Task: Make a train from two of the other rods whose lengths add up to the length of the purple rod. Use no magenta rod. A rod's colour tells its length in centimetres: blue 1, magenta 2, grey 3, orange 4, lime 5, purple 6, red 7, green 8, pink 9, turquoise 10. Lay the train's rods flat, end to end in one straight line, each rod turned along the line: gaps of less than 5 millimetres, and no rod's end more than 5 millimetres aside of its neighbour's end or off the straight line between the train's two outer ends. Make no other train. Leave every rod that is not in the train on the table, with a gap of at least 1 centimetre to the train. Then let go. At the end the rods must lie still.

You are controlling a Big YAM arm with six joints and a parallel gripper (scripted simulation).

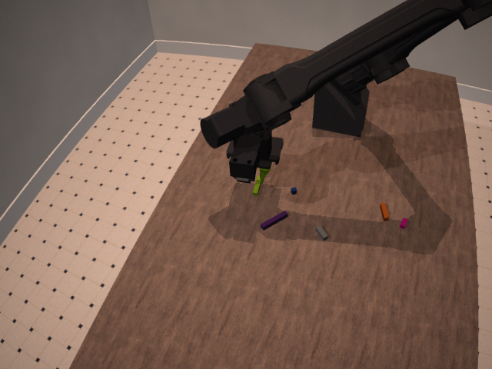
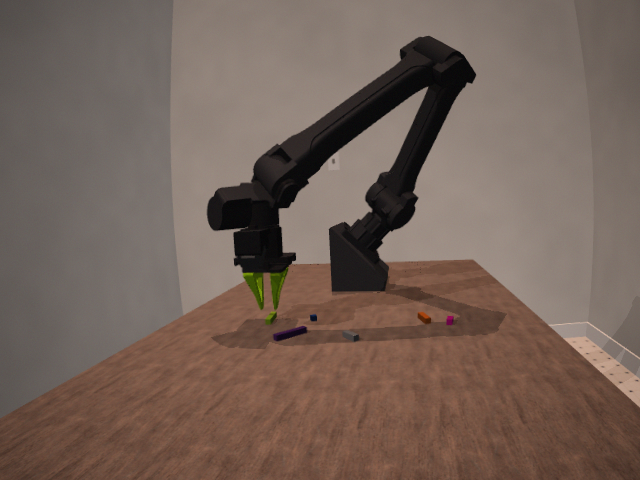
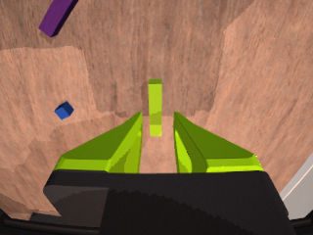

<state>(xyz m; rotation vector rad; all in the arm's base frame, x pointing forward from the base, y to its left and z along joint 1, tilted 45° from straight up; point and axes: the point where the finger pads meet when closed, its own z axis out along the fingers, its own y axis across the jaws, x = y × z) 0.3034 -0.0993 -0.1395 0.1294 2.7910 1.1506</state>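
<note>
The lime rod is 3 cm below my hand. The rest, counted from my hand: grey rod 15 cm to the left, 10 cm ahead, 3 cm below; then blue rod 8 cm to the left, 3 cm below; then purple rod 8 cm ahead, 5 cm to the left, 3 cm below.
</note>
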